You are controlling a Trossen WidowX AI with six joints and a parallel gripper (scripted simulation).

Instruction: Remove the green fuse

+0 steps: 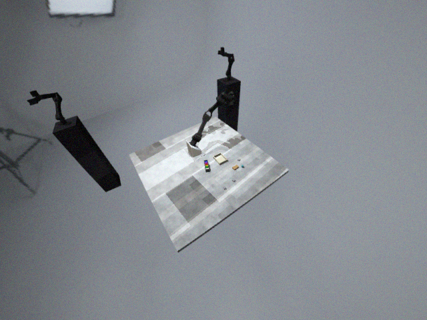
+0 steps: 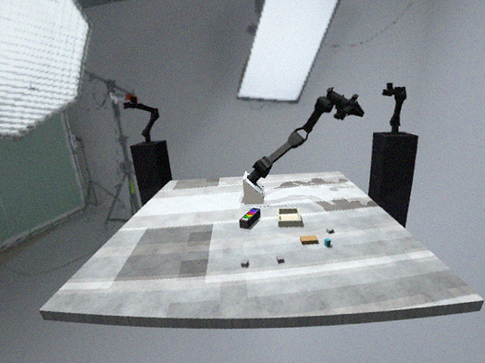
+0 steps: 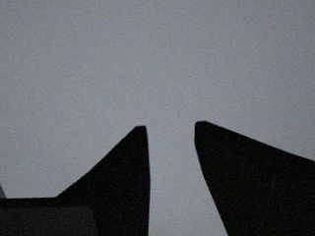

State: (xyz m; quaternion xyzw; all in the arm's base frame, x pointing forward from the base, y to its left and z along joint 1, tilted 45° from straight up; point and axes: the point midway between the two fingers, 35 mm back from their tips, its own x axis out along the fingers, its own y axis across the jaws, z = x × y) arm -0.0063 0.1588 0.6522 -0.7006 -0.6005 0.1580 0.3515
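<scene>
The green fuse is 33 cm ahead of my gripper tip, 59 cm to the right of it and 42 cm below it. From my gripper tip the other things lie so: tray (29 cm ahead, 40 cm to the right, 44 cm below).
</scene>
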